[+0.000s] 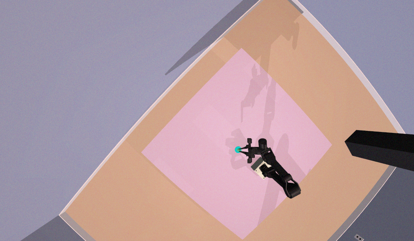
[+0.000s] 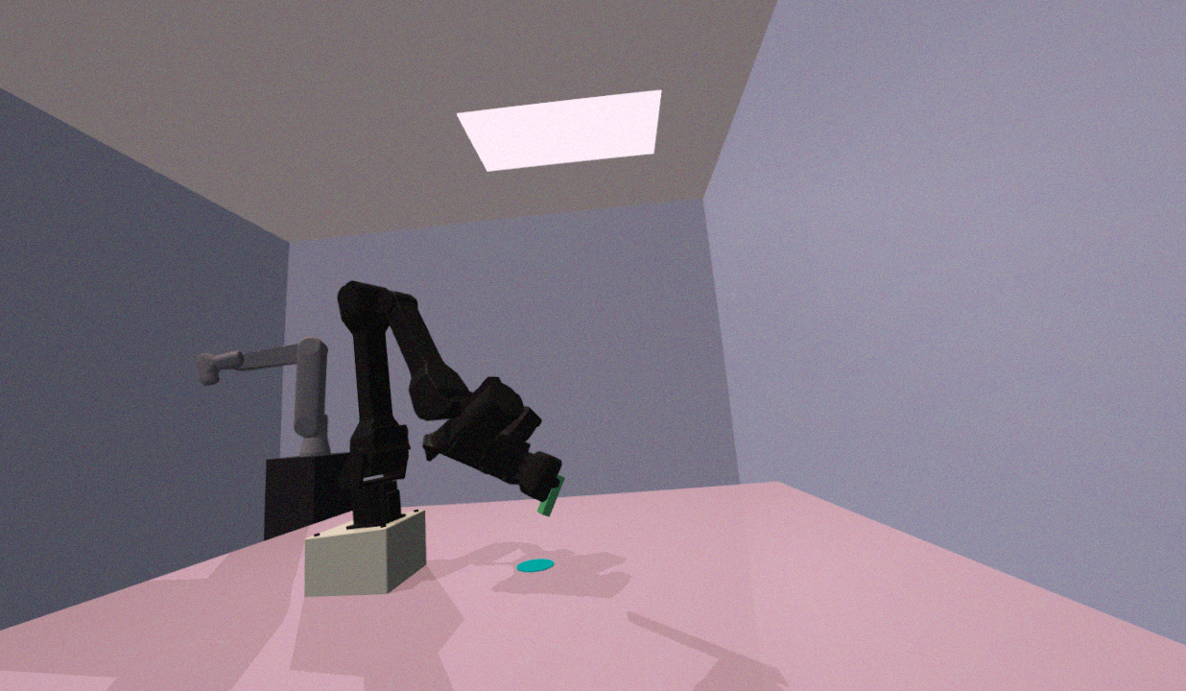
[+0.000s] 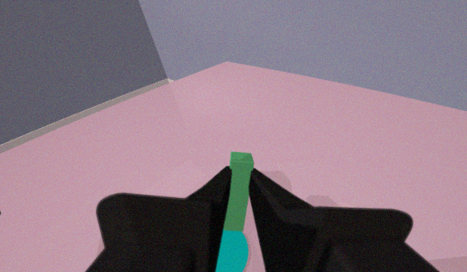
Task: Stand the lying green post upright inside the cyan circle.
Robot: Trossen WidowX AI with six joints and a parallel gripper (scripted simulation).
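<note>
Now: the cyan circle 4 cm behind my gripper tip, 1 cm to the right of it and 13 cm below it. The rest, counted from my gripper tip: green post: 1 cm behind, 2 cm below.
</note>
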